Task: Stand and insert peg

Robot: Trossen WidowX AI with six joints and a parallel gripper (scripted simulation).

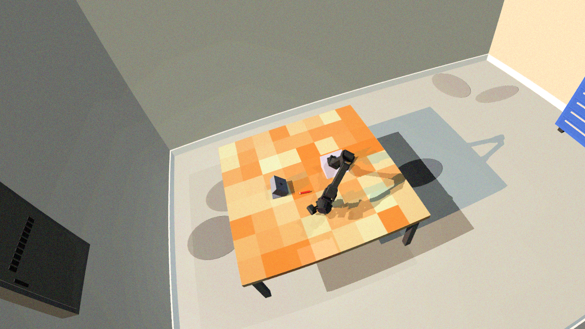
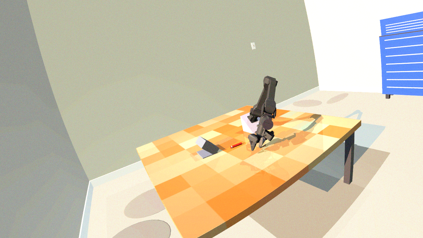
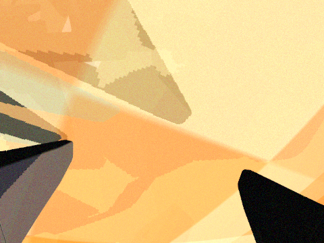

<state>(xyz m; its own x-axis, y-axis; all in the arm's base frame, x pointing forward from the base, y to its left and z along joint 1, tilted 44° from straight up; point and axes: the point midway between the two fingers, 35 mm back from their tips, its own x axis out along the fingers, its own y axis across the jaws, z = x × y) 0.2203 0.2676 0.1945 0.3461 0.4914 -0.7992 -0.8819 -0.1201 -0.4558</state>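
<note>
The red peg lies 18 cm to the right of my gripper tip, 5 cm ahead of it and 1 cm below it. Round my gripper tip: dark sloped panel 27 cm to the right, 19 cm ahead, 3 cm above.
</note>
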